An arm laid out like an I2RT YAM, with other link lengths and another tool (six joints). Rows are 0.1 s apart.
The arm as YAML. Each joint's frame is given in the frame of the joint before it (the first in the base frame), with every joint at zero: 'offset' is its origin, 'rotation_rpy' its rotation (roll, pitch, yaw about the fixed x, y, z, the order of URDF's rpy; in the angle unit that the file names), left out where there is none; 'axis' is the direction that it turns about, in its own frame. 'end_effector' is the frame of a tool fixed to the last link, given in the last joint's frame.
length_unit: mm
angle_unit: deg
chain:
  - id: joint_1
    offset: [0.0, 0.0, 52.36]
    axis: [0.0, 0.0, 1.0]
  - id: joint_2
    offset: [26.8, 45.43, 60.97]
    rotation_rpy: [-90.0, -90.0, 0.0]
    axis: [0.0, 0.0, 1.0]
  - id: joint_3
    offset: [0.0, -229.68, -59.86]
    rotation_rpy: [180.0, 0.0, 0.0]
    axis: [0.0, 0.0, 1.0]
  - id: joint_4
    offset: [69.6, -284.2, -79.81]
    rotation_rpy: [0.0, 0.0, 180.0]
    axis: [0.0, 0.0, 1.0]
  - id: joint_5
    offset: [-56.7, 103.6, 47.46]
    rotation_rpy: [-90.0, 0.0, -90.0]
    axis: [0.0, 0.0, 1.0]
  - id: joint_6
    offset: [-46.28, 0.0, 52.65]
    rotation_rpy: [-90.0, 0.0, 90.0]
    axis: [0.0, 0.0, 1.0]
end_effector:
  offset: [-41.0, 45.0, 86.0]
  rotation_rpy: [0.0, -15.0, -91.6]
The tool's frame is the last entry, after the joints.
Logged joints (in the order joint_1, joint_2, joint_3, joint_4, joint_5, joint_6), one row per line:
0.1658 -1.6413 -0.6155 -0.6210 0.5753 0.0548
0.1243 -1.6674 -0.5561 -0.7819 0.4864 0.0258
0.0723 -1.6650 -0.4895 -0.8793 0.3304 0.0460
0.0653 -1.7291 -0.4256 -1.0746 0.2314 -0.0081
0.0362 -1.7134 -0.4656 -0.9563 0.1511 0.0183
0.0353 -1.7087 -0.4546 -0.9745 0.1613 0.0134
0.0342 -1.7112 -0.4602 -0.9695 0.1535 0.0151
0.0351 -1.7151 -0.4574 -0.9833 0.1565 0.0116
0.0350 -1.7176 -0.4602 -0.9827 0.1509 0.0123
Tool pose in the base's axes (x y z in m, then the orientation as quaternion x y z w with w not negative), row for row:
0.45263 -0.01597 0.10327 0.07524 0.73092 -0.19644 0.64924
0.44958 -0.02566 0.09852 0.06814 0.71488 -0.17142 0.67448
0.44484 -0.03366 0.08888 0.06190 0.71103 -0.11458 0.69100
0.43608 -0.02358 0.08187 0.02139 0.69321 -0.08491 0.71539
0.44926 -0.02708 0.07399 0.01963 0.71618 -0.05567 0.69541
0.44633 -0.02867 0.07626 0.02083 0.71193 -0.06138 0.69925
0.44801 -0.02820 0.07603 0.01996 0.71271 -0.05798 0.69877
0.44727 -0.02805 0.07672 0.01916 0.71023 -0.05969 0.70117
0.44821 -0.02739 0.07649 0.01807 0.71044 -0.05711 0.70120
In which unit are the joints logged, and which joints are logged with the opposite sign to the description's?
The joints are logged in radians. Opposite sign: joint_2, joint_3, joint_4.
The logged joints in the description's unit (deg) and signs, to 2 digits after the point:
9.50 94.04 35.27 35.58 32.96 3.14
7.12 95.53 31.86 44.80 27.87 1.48
4.14 95.40 28.05 50.38 18.93 2.64
3.74 99.07 24.39 61.57 13.26 -0.46
2.07 98.17 26.68 54.79 8.66 1.05
2.02 97.90 26.05 55.83 9.24 0.77
1.96 98.04 26.37 55.55 8.79 0.87
2.01 98.27 26.21 56.34 8.97 0.66
2.01 98.41 26.37 56.30 8.65 0.70

